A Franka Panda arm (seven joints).
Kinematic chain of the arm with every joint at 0, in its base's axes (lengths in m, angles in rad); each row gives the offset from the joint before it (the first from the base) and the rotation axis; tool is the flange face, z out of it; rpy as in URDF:
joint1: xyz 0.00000 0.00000 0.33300 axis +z
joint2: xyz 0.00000 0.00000 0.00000 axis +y
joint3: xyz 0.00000 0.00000 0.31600 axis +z
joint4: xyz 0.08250 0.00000 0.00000 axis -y
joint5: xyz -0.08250 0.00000 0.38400 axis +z
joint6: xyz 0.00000 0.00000 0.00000 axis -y
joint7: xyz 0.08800 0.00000 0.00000 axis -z
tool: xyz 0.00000 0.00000 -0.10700 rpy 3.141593 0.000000 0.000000
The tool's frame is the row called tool.
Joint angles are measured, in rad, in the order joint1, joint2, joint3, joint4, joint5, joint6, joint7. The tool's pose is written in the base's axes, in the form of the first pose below.
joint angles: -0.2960 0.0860 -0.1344 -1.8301 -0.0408 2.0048 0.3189
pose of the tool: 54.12 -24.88 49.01 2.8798 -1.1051 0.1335
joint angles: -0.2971 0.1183 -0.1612 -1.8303 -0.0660 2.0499 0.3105
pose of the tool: 54.23 -26.78 47.56 2.8456 -1.1026 0.1474
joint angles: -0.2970 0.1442 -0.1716 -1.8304 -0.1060 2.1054 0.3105
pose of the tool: 54.72 -27.77 46.58 2.8100 -1.0701 0.1846
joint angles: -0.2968 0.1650 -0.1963 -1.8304 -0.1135 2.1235 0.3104
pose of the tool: 54.45 -29.21 45.55 2.7874 -1.0899 0.1768
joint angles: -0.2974 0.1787 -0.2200 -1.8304 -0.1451 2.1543 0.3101
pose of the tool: 54.13 -30.71 45.10 2.7502 -1.0828 0.1932
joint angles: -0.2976 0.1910 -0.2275 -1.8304 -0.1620 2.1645 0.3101
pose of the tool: 54.10 -31.23 44.49 2.7355 -1.0722 0.1856
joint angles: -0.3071 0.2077 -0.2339 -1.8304 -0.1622 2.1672 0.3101
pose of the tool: 53.80 -32.13 43.52 2.7259 -1.0899 0.1627
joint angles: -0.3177 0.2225 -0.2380 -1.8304 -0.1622 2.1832 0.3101
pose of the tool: 53.61 -32.99 42.78 2.7160 -1.1040 0.1621
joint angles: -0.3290 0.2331 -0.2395 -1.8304 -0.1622 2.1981 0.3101
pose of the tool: 53.42 -33.74 42.29 2.7075 -1.1165 0.1664
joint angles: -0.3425 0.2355 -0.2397 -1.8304 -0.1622 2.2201 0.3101
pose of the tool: 53.17 -34.54 42.36 2.6970 -1.1300 0.1927
